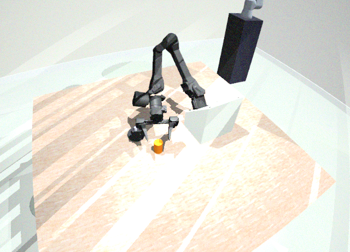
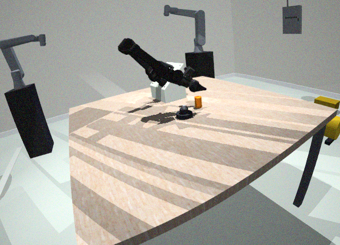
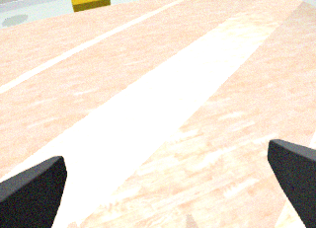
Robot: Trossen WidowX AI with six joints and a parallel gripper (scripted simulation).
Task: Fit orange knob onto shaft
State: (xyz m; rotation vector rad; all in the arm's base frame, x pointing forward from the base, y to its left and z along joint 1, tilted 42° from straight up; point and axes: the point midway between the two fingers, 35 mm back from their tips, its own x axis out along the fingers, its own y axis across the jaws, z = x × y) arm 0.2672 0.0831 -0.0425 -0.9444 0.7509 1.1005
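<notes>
Now: the orange knob 10 mm behind my gripper tip, 30 mm to the right of it and 70 mm below it. Round my gripper tip: round pedestal (50 mm ahead, 170 mm to the right, 80 mm below).
</notes>
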